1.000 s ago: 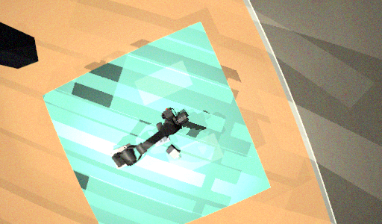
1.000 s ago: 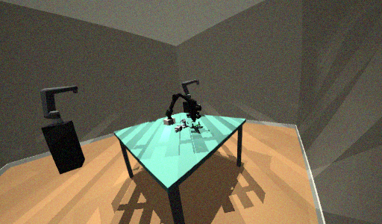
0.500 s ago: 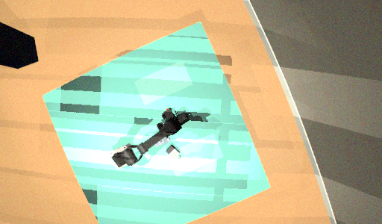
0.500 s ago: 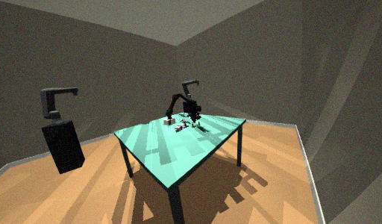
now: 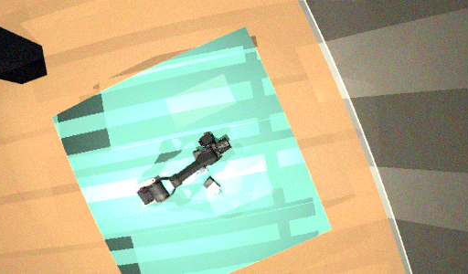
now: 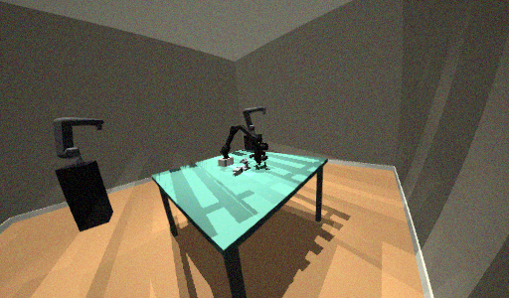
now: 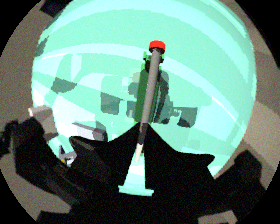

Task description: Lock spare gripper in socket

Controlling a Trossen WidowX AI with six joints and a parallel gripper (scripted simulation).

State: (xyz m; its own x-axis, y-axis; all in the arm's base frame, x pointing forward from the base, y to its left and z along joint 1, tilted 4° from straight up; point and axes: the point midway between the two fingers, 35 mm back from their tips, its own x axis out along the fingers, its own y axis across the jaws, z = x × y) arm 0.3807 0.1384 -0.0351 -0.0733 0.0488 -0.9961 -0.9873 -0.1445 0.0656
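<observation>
My gripper tip is 2 cm to the right of the green bar. Also, from my gripper tip: spare gripper 22 cm to the right, 5 cm behind; grey mount 10 cm to the right, 10 cm behind, 3 cm above.
</observation>
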